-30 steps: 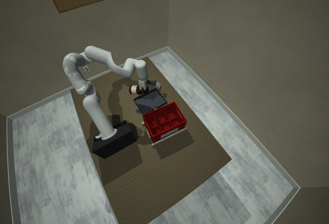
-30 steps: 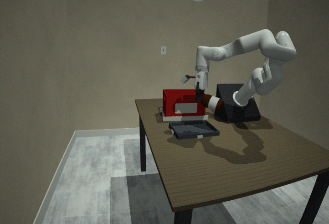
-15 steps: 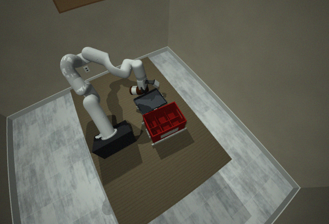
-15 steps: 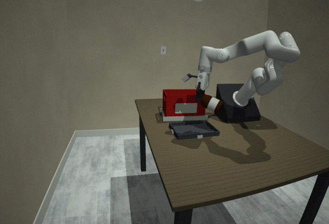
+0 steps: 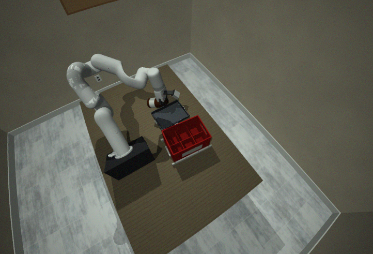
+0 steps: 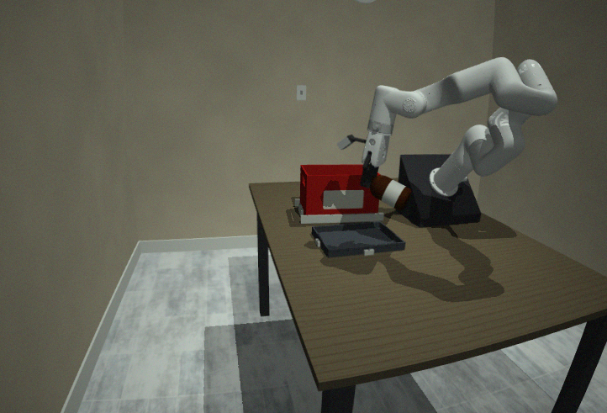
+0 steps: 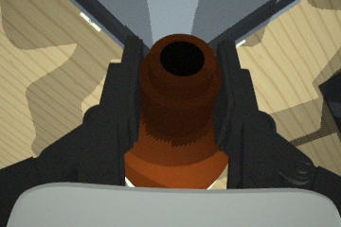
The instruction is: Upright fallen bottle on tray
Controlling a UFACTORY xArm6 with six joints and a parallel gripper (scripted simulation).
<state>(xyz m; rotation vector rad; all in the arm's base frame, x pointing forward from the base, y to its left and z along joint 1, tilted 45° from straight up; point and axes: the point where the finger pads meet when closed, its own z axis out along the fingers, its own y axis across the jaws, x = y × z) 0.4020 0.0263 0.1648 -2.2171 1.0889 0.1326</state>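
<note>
Now: hand 30 mm past the brown bottle, 40 mm to the right of it and 20 mm above it. Round my hand: dark grey tray (30 mm ahead, 190 mm below); red crate (20 mm behind, 270 mm to the right, 120 mm below).
</note>
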